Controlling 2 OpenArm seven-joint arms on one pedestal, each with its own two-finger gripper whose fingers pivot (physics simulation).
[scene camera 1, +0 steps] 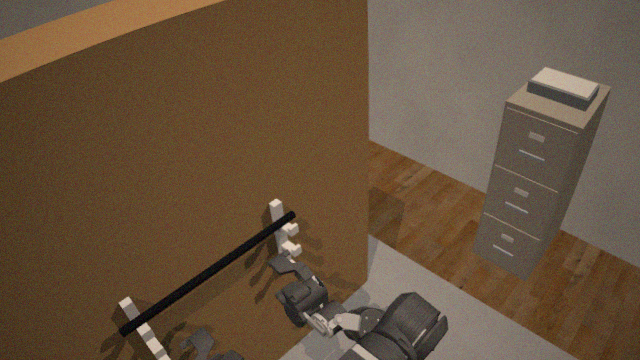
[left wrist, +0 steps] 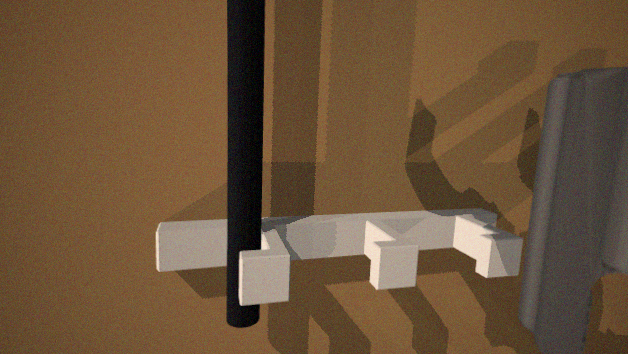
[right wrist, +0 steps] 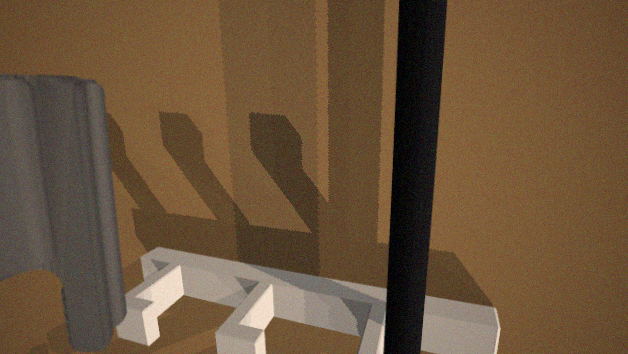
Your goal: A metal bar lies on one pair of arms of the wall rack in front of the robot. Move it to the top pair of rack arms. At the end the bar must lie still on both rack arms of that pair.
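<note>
The black metal bar point(scene camera 1: 210, 272) point(left wrist: 245, 125) point(right wrist: 417, 150) lies across the top pair of arms of the white wall rack. In the left wrist view it sits behind the raised tip of the top rack arm point(left wrist: 265, 277) on the left post point(scene camera 1: 126, 303) point(left wrist: 195, 245). In the right wrist view it crosses the top arm point(right wrist: 372, 332) of the right post point(scene camera 1: 276, 212) point(right wrist: 460, 320), partly hiding that arm. My left gripper point(scene camera 1: 202, 354) is open and empty, below and apart from the bar. My right gripper point(scene camera 1: 278, 280) is open and empty, also below and apart from the bar.
Lower rack arms point(scene camera 1: 291, 248) point(left wrist: 395, 265) point(right wrist: 245, 325) stick out below the bar, close to my grippers. The brown panel point(scene camera 1: 190, 150) stands behind the rack. A filing cabinet point(scene camera 1: 520, 190) with a box-like object point(scene camera 1: 562, 85) on top stands at the right.
</note>
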